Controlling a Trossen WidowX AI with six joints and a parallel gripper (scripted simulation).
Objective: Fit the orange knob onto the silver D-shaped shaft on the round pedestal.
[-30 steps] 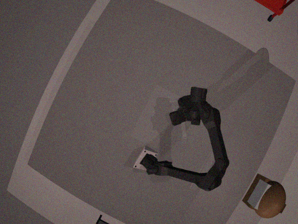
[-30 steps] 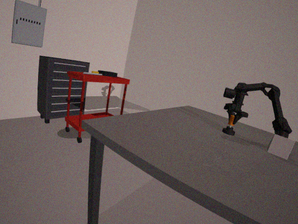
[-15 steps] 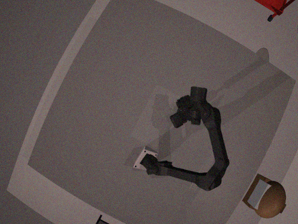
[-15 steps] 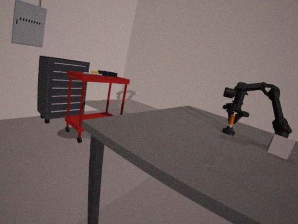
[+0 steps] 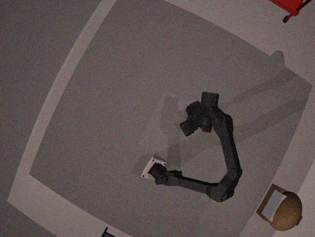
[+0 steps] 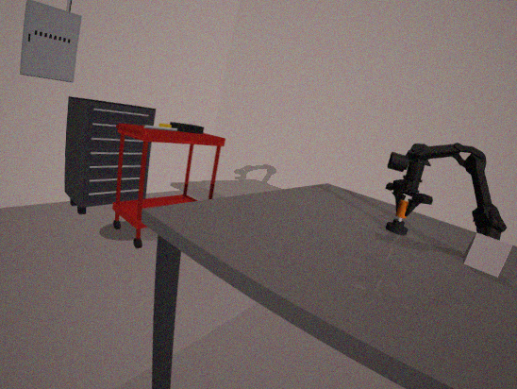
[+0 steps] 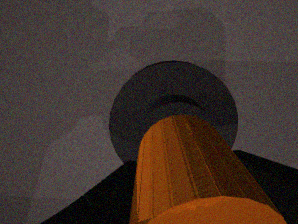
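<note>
The orange knob is 4 cm above my gripper tip. Round my gripper tip: dark round pedestal 4 cm below.
</note>
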